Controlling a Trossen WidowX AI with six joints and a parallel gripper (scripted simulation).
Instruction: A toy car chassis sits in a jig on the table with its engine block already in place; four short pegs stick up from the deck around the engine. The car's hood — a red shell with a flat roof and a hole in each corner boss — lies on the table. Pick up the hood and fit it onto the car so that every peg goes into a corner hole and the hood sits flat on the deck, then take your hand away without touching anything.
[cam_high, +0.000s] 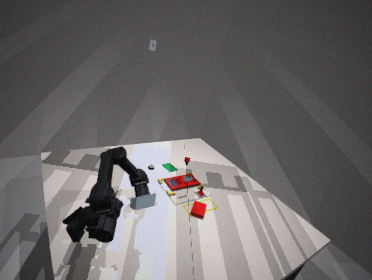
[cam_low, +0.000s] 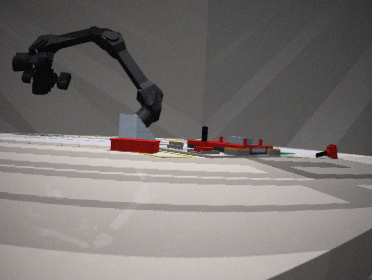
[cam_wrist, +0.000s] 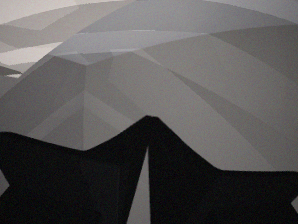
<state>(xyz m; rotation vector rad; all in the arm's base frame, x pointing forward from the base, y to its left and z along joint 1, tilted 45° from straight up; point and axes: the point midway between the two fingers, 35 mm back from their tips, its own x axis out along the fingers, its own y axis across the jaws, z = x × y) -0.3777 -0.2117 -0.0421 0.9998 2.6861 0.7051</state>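
Right now my gripper tip is 660 mm short of the hood and 160 mm above it. Round my gripper tip: engine block 750 mm ahead, 250 mm to the left, 150 mm below; then green patch 730 mm ahead, 430 mm to the left, 170 mm below.
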